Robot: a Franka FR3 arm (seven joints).
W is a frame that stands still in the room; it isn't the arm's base.
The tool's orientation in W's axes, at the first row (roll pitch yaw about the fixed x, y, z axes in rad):
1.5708 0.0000 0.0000
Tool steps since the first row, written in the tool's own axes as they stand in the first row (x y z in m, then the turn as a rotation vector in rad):
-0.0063 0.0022 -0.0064 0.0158 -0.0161 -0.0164
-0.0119 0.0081 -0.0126 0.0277 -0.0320 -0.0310
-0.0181 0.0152 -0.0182 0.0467 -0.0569 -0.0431
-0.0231 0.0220 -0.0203 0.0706 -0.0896 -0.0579
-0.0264 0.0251 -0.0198 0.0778 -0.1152 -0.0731
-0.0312 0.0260 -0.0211 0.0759 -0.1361 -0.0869
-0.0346 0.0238 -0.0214 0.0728 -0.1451 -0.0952
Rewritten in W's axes. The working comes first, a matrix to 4 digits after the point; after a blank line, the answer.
The tool's axes in the first row as the columns of a matrix, in W's axes (used below as rounded here):
1.0000 0.0000 0.0000
0.0000 0.0000 -1.0000
0.0000 1.0000 0.0000

-0.0063 0.0064 0.0022 0.0158 0.0164 -0.0161
-0.0119 0.0126 0.0081 0.0277 0.0310 -0.0320
-0.0181 0.0182 0.0152 0.0467 0.0431 -0.0569
-0.0231 0.0203 0.0220 0.0706 0.0579 -0.0896
-0.0264 0.0198 0.0251 0.0778 0.0731 -0.1152
-0.0312 0.0211 0.0260 0.0759 0.0869 -0.1361
-0.0346 0.0214 0.0238 0.0728 0.0952 -0.1451

